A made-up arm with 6 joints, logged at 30 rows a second.
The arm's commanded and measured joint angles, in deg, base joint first. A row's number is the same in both.
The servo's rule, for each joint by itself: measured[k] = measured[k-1] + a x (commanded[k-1-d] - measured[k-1]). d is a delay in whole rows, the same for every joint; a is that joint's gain. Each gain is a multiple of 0.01, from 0.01 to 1. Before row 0 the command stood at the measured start. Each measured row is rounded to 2 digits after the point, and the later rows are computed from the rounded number. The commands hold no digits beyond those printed.
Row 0, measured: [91.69 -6.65 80.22 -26.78 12.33 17.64]
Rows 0 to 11, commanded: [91.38 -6.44 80.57 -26.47 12.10 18.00]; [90.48 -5.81 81.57 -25.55 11.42 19.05]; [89.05 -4.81 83.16 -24.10 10.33 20.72]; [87.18 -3.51 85.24 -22.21 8.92 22.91]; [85.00 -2.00 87.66 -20.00 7.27 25.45]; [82.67 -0.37 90.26 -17.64 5.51 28.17]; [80.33 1.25 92.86 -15.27 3.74 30.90]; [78.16 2.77 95.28 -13.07 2.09 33.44]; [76.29 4.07 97.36 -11.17 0.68 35.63]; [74.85 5.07 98.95 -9.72 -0.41 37.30]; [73.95 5.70 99.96 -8.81 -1.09 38.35]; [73.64 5.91 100.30 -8.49 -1.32 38.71]
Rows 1 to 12, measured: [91.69 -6.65 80.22 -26.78 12.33 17.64]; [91.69 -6.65 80.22 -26.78 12.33 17.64]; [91.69 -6.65 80.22 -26.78 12.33 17.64]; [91.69 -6.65 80.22 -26.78 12.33 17.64]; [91.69 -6.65 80.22 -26.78 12.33 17.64]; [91.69 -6.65 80.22 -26.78 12.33 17.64]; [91.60 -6.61 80.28 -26.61 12.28 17.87]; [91.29 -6.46 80.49 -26.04 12.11 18.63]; [90.66 -6.15 80.92 -24.99 11.75 19.97]; [89.69 -5.65 81.61 -23.49 11.18 21.85]; [88.38 -4.96 82.58 -21.61 10.40 24.15]; [86.78 -4.09 83.81 -19.47 9.42 26.72]
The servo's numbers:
d 6
a 0.28 0.19 0.16 0.54 0.20 0.64

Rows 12 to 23, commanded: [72.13 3.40 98.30 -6.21 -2.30 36.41]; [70.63 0.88 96.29 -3.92 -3.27 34.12]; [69.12 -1.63 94.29 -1.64 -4.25 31.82]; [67.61 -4.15 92.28 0.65 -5.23 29.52]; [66.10 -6.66 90.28 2.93 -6.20 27.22]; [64.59 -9.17 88.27 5.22 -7.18 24.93]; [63.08 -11.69 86.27 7.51 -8.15 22.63]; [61.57 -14.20 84.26 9.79 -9.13 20.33]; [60.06 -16.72 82.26 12.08 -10.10 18.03]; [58.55 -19.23 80.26 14.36 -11.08 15.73]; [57.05 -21.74 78.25 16.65 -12.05 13.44]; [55.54 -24.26 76.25 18.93 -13.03 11.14]
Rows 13 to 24, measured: [84.97 -3.08 85.26 -17.20 8.28 29.40]; [83.06 -1.97 86.86 -14.97 7.04 31.99]; [81.16 -0.82 88.54 -12.92 5.77 34.32]; [79.39 0.30 90.21 -11.19 4.53 36.23]; [77.87 1.33 91.77 -9.90 3.41 37.59]; [76.69 2.20 93.13 -9.14 2.46 38.31]; [75.41 2.43 93.96 -7.56 1.51 37.09]; [74.07 2.14 94.33 -5.59 0.55 35.19]; [72.68 1.42 94.32 -3.46 -0.41 33.03]; [71.26 0.36 93.99 -1.24 -1.37 30.78]; [69.82 -0.97 93.40 1.01 -2.34 28.50]; [68.36 -2.53 92.58 3.28 -3.31 26.22]
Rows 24 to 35, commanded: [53.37 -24.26 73.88 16.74 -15.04 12.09]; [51.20 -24.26 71.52 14.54 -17.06 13.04]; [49.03 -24.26 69.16 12.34 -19.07 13.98]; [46.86 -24.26 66.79 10.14 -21.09 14.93]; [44.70 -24.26 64.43 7.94 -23.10 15.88]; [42.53 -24.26 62.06 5.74 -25.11 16.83]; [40.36 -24.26 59.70 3.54 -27.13 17.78]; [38.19 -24.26 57.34 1.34 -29.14 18.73]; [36.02 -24.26 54.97 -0.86 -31.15 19.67]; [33.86 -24.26 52.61 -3.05 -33.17 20.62]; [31.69 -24.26 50.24 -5.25 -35.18 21.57]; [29.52 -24.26 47.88 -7.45 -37.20 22.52]
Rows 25 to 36, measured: [66.88 -4.27 91.57 5.56 -4.28 23.92]; [65.39 -6.16 90.40 7.84 -5.25 21.62]; [63.90 -8.17 89.10 10.13 -6.22 19.32]; [62.40 -10.27 87.69 12.41 -7.19 17.02]; [60.90 -12.45 86.18 14.70 -8.16 14.73]; [59.40 -14.69 84.59 16.98 -9.13 12.43]; [57.71 -16.51 82.88 16.85 -10.31 12.21]; [55.89 -17.98 81.06 15.60 -11.66 12.74]; [53.97 -19.17 79.16 13.84 -13.14 13.53]; [51.98 -20.14 77.18 11.84 -14.73 14.43]; [49.94 -20.92 75.14 9.73 -16.40 15.36]; [47.87 -21.55 73.05 7.58 -18.14 16.30]
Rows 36 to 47, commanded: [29.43 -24.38 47.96 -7.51 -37.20 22.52]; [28.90 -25.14 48.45 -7.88 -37.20 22.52]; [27.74 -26.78 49.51 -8.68 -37.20 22.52]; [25.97 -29.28 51.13 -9.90 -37.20 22.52]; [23.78 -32.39 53.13 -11.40 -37.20 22.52]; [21.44 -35.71 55.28 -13.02 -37.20 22.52]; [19.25 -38.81 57.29 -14.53 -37.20 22.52]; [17.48 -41.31 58.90 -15.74 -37.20 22.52]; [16.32 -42.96 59.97 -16.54 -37.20 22.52]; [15.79 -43.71 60.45 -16.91 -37.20 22.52]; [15.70 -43.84 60.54 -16.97 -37.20 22.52]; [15.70 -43.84 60.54 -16.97 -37.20 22.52]
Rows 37 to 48, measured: [45.77 -22.06 70.91 5.40 -19.94 17.25]; [43.65 -22.48 68.74 3.21 -21.78 18.20]; [41.51 -22.82 66.54 1.01 -23.65 19.14]; [39.37 -23.09 64.31 -1.18 -25.55 20.09]; [37.22 -23.31 62.06 -3.38 -27.48 21.04]; [35.06 -23.49 59.79 -5.58 -29.42 21.99]; [33.48 -23.66 57.90 -6.62 -30.98 22.33]; [32.20 -23.94 56.39 -7.30 -32.22 22.45]; [30.95 -24.48 55.29 -8.05 -33.22 22.49]; [29.56 -25.39 54.62 -9.05 -34.02 22.51]; [27.94 -26.72 54.38 -10.32 -34.66 22.52]; [26.12 -28.43 54.52 -11.78 -35.17 22.52]
